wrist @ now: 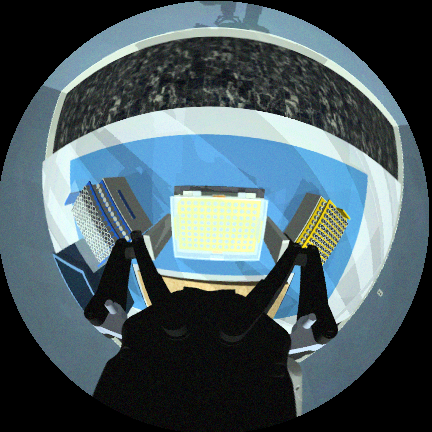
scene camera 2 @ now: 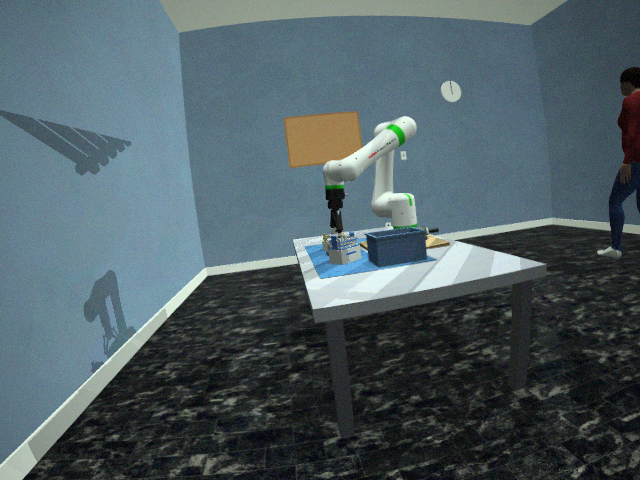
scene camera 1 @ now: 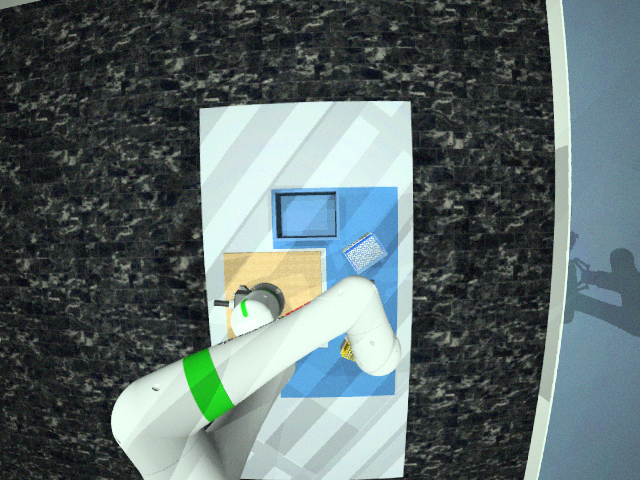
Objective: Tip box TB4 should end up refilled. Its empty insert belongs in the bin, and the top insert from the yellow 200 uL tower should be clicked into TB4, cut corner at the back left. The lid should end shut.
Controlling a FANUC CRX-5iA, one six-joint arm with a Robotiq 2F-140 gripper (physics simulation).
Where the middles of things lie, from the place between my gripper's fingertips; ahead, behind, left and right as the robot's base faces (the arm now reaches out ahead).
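My hand's 10 mm below the blue-and-white tip box (scene camera 1: 364, 252), and it's 20 mm past the box and 190 mm to the right of it. There's a blue bin (scene camera 1: 306, 214) as well, and that one's 230 mm behind my hand and 300 mm to the left of it.
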